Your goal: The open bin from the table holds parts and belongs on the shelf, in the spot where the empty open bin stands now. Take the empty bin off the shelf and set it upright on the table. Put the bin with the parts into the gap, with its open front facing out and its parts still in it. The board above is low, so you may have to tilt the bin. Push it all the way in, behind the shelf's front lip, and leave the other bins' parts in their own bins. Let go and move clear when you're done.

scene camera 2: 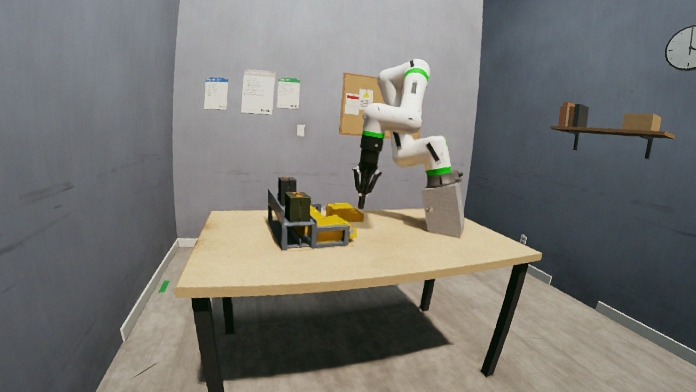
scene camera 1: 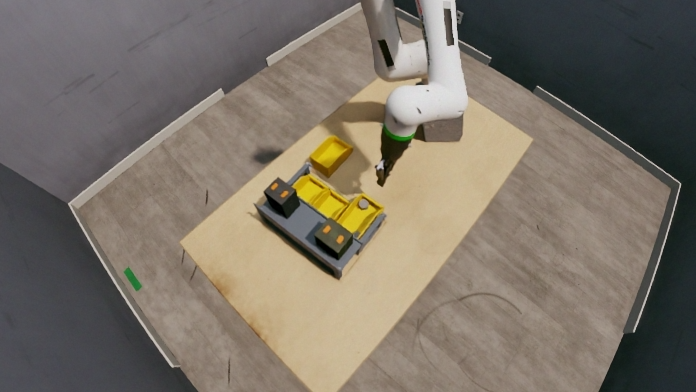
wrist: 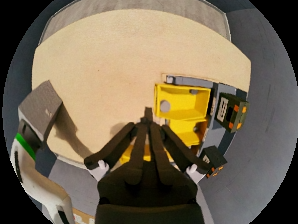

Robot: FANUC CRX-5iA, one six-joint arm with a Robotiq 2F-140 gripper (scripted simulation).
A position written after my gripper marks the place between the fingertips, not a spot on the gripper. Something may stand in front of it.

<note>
I see my gripper (scene camera 2: 360,208) and a grey shelf (scene camera 1: 306,220).
The grey shelf is seen too in scene camera 2 (scene camera 2: 287,237) and in the wrist view (wrist: 218,135). My gripper is seen too in the wrist view (wrist: 147,112).
</note>
